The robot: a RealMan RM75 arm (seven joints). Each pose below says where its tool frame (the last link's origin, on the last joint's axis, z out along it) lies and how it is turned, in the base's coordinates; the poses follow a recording.
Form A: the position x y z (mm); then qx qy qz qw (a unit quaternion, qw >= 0).
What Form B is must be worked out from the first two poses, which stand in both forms.
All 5 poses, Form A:
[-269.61 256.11 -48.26 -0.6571 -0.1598 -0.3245 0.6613]
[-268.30 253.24 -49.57 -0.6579 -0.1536 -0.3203 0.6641]
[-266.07 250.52 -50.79 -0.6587 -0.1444 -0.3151 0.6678]
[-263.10 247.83 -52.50 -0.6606 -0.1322 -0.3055 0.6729]
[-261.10 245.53 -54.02 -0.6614 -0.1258 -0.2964 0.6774]
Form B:
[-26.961 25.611 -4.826 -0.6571 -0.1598 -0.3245 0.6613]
[-26.830 25.324 -4.957 -0.6579 -0.1536 -0.3203 0.6641]
[-26.607 25.052 -5.079 -0.6587 -0.1444 -0.3151 0.6678]
[-26.310 24.783 -5.250 -0.6606 -0.1322 -0.3055 0.6729]
[-26.110 24.553 -5.402 -0.6614 -0.1258 -0.2964 0.6774]

